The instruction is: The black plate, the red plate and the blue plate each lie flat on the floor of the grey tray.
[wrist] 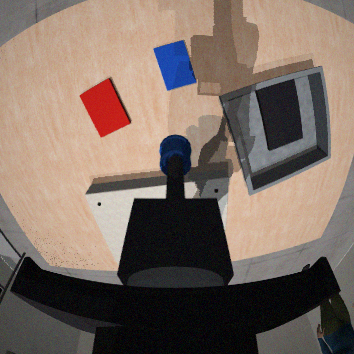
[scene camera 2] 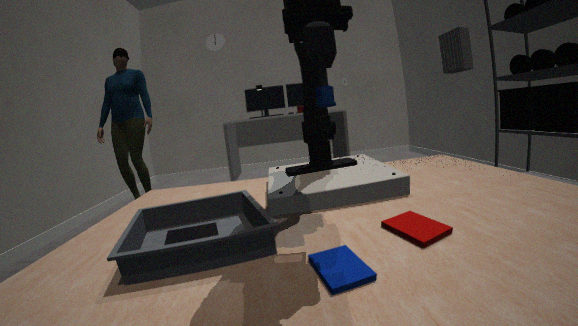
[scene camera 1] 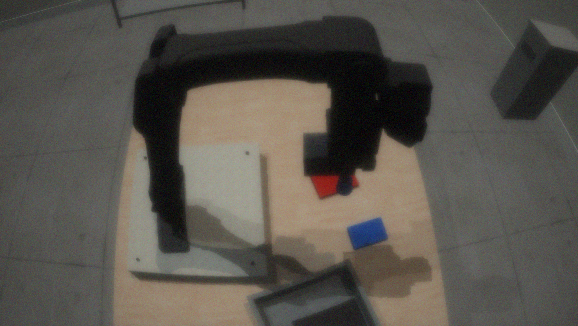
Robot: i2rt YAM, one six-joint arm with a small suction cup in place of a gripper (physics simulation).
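Pixels of known places: hand at its tool point: [wrist: 174,148] [scene camera 2: 325,105] [scene camera 1: 344,188]; arm's base at its link origin: [scene camera 2: 321,167] [scene camera 1: 171,210].
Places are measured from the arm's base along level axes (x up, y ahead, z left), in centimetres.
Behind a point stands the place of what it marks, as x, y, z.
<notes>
The black plate [scene camera 1: 330,314] {-3.1, 31.0, -27.6} [scene camera 2: 192,233] {-3.1, 27.4, -31.6} [wrist: 280,115] {-3.1, 30.7, -30.5} lies flat on the floor of the grey tray [scene camera 1: 300,281] {0.5, 25.7, -19.3} [scene camera 2: 200,261] {-2.8, 38.4, -28.0} [wrist: 320,110] {-1.4, 31.8, -41.3}. The red plate [scene camera 1: 325,185] {-3.5, 35.7, 3.7} [scene camera 2: 416,227] {-3.5, 39.2, 4.7} [wrist: 105,107] {-3.5, 38.3, 4.8} lies flat on the table, partly hidden by the arm in scene camera 1. The blue plate [scene camera 1: 367,233] {-3.5, 42.9, -10.0} [scene camera 2: 342,269] {-3.5, 44.5, -9.9} [wrist: 175,65] {-3.5, 43.0, -9.9} lies flat on the table between the red plate and the tray. My gripper [scene camera 1: 344,187] [scene camera 2: 325,96] [wrist: 175,150], a blue suction cup, is open with nothing on it. It hangs high above the table, apart from all three plates.
The arm stands on a thick white base board [scene camera 1: 225,200] {-0.2, 13.0, 1.3} [scene camera 2: 350,187] {-0.6, 20.9, 0.4} [wrist: 105,225] {0.1, 12.3, 13.7} beside the tray. The arm's shadow falls near the tray and the blue plate. A person [scene camera 2: 125,95], a desk [scene camera 2: 270,128] and a shelf rack [scene camera 2: 492,95] stand beyond the table.
</notes>
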